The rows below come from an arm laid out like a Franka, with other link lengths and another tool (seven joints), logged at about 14 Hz.
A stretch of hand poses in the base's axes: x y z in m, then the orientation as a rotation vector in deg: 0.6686, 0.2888, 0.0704, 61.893, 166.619, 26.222; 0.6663, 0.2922, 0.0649, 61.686, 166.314, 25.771; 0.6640, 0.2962, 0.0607, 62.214, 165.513, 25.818; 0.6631, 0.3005, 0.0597, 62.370, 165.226, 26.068; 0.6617, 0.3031, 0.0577, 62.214, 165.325, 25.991; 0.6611, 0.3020, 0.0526, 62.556, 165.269, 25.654; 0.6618, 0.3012, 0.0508, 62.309, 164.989, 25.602; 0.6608, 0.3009, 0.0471, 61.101, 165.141, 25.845; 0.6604, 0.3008, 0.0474, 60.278, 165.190, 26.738
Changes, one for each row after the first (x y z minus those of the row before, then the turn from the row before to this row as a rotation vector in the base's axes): -0.0023, 0.0034, -0.0055, -0.384, -0.309, -0.006; -0.0023, 0.0040, -0.0042, -0.085, -0.476, -0.570; -0.0009, 0.0043, -0.0010, 0.116, -0.204, -0.180; -0.0014, 0.0026, -0.0020, -0.047, 0.027, 0.118; -0.0006, -0.0011, -0.0051, -0.186, 0.124, -0.216; 0.0007, -0.0008, -0.0018, -0.130, -0.338, 0.033; -0.0010, -0.0003, -0.0037, 0.035, -0.387, 0.722; -0.0004, -0.0001, 0.0003, 0.485, -0.369, 0.498
